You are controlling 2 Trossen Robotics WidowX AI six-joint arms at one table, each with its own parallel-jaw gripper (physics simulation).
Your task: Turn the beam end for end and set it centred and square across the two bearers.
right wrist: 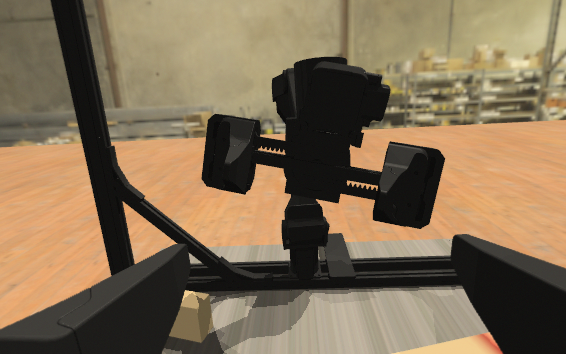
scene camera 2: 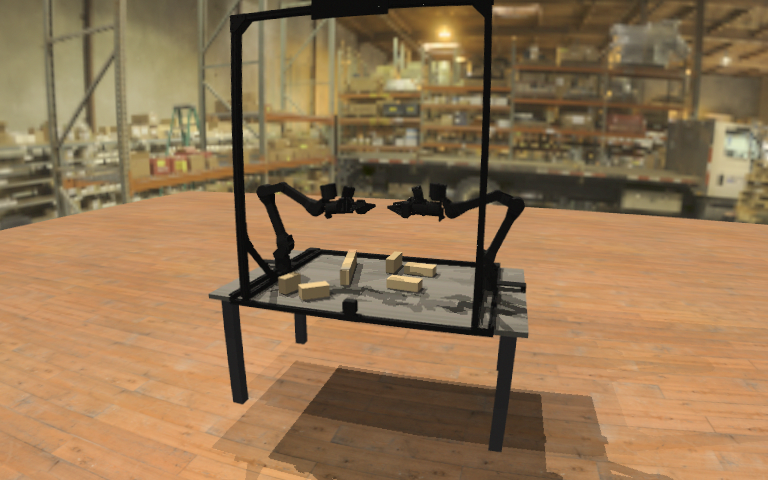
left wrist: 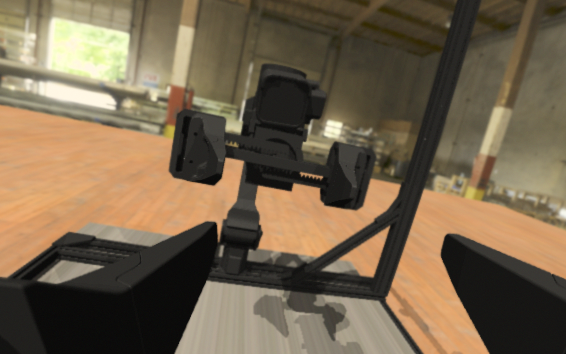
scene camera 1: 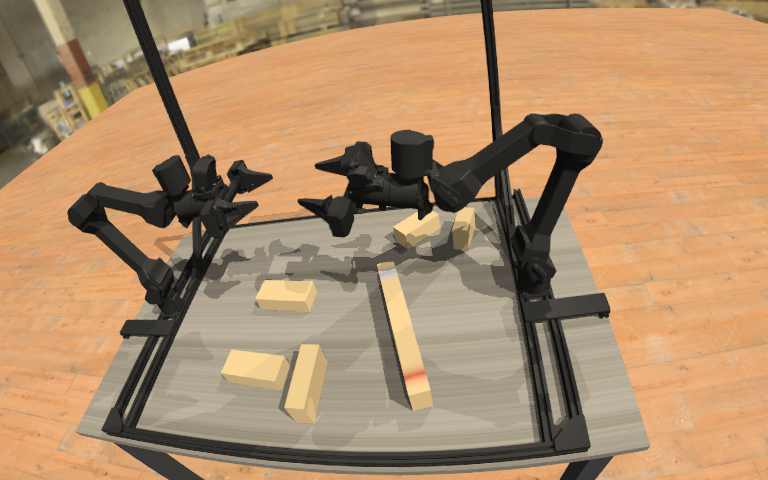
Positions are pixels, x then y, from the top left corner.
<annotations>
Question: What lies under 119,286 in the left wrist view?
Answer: The left gripper.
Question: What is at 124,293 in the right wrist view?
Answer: The right gripper.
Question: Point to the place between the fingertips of the left gripper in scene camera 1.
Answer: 306,183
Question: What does the left gripper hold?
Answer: Nothing.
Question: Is the left gripper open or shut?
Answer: Open.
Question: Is the right gripper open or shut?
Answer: Open.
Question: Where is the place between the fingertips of the right gripper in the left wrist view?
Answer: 289,180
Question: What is the right gripper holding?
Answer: Nothing.
</annotations>
